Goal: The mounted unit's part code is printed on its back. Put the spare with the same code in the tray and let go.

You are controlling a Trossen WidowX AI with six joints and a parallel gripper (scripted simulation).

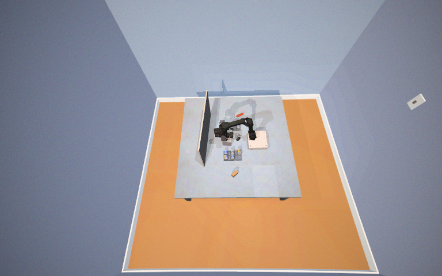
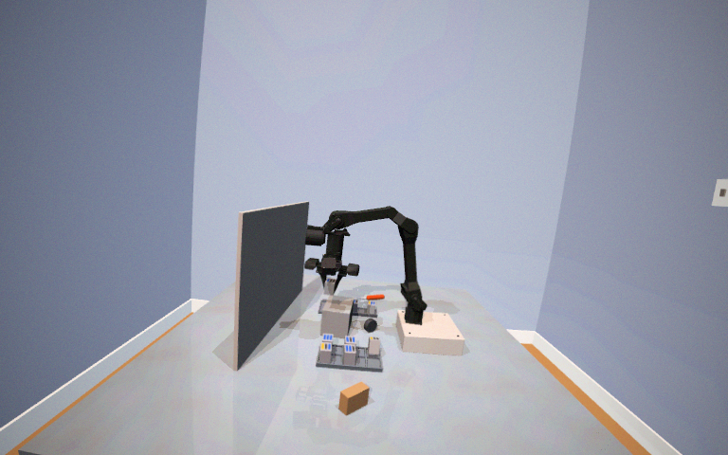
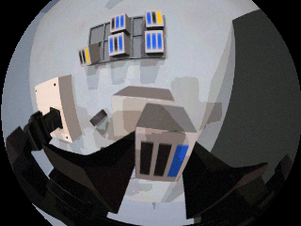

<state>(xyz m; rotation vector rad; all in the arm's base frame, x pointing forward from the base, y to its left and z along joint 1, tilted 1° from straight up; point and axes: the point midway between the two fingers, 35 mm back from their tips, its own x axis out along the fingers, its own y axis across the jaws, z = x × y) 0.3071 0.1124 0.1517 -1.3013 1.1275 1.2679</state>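
My gripper tip is 5 cm short of the flat grey tray, 24 cm to the left of it and 17 cm above it. From my gripper tip the other things lie so: grey spare 2 cm above; then mounted unit 2 cm behind, 6 cm to the right, 12 cm below; then tall panel 21 cm ahead, 4 cm to the right, 5 cm above.
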